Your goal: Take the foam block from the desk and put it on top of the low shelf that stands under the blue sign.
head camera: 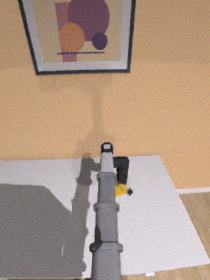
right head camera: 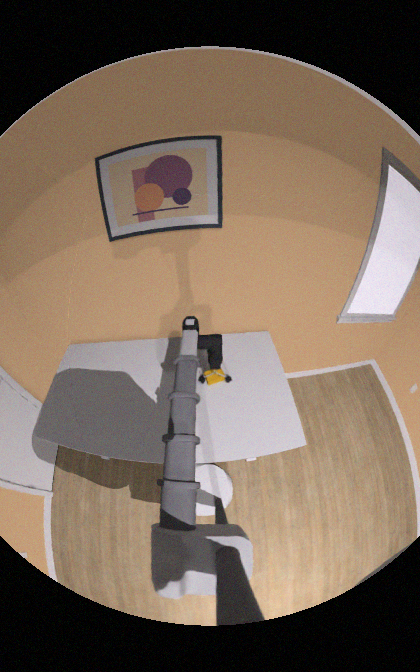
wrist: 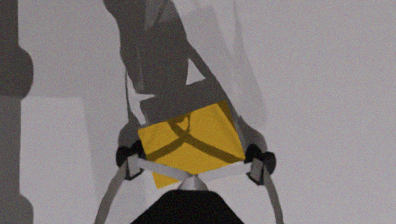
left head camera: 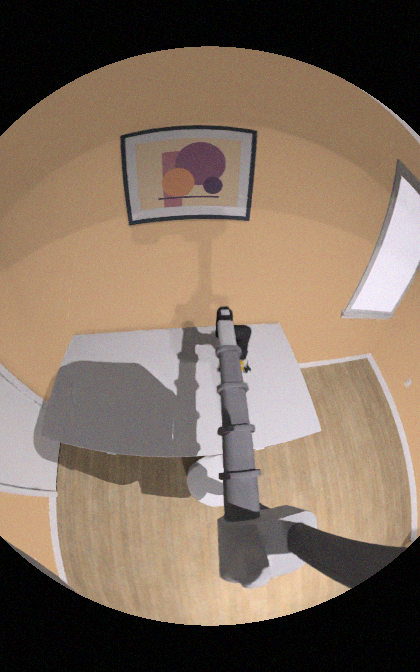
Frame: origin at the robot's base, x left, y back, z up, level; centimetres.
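Seen in the pictures: gripper, between the fingertips: [head camera: 119,193] [wrist: 196,154].
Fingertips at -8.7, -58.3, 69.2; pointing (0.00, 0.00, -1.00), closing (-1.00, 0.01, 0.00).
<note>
A point is followed by its place in that frame, as x, y, z.
The yellow foam block [head camera: 120,189] @[-9.0, -58.7, 73.7] [left head camera: 242,366] [right head camera: 215,376] [wrist: 210,131] @[-10.1, -61.5, 73.7] lies on the white desk [head camera: 162,227] @[-31.4, -37.0, 69.2] [left head camera: 285,405] [right head camera: 260,415] [wrist: 340,100] @[-25.2, -65.1, 69.2], right of the arm in the head view and partly hidden by it there. My gripper [right head camera: 215,379] [wrist: 196,154] @[-8.8, -58.3, 69.2] points down over the block and is open. In the wrist view its two fingertips stand on either side of the block, the right one close to the block's corner. The block is slightly turned between them, and contact is not clear. The low shelf and the blue sign do not show in these views.
The telescoping arm [head camera: 106,220] @[-0.1, -25.3, 110.9] [left head camera: 239,450] [right head camera: 181,415] reaches across the desk. A framed picture [head camera: 82,30] @[12.4, -93.6, 156.1] [left head camera: 190,172] [right head camera: 162,187] hangs on the wall behind. A round white object [left head camera: 204,482] [right head camera: 217,485] stands at the desk's front edge. Wooden floor [left head camera: 350,450] [right head camera: 325,500] lies right of the desk.
</note>
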